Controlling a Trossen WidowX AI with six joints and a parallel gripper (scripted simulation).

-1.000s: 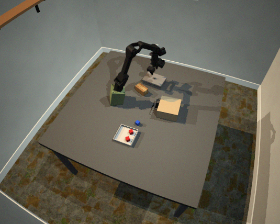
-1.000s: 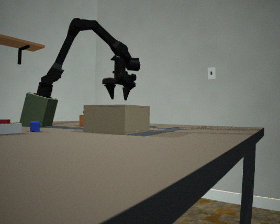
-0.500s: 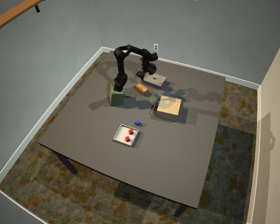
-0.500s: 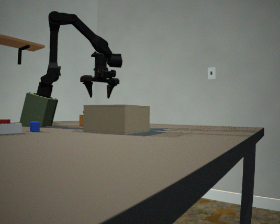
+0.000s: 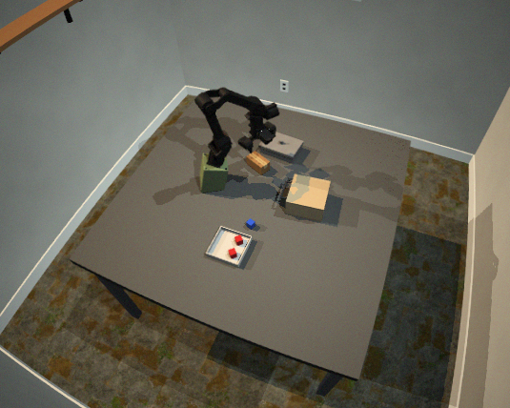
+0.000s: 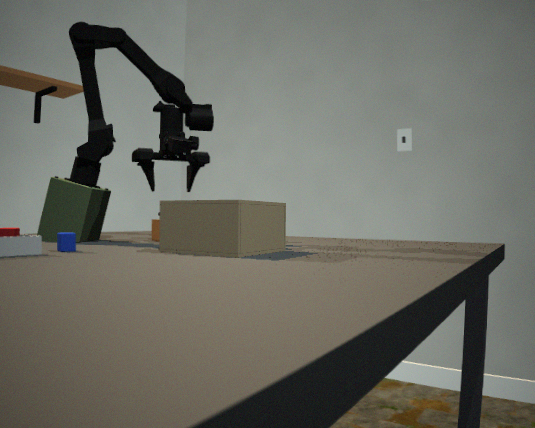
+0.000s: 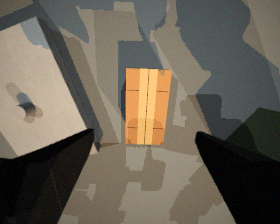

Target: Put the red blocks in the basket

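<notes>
Right now the orange box is 120 mm below my hand. Also, from my hand: white basket: 480 mm to the right, 150 mm below, 10 mm ahead; tan drawer cabinet: 280 mm ahead, 170 mm to the right, 120 mm below; grey lid: 140 mm to the left, 110 mm below, 80 mm ahead.
</notes>
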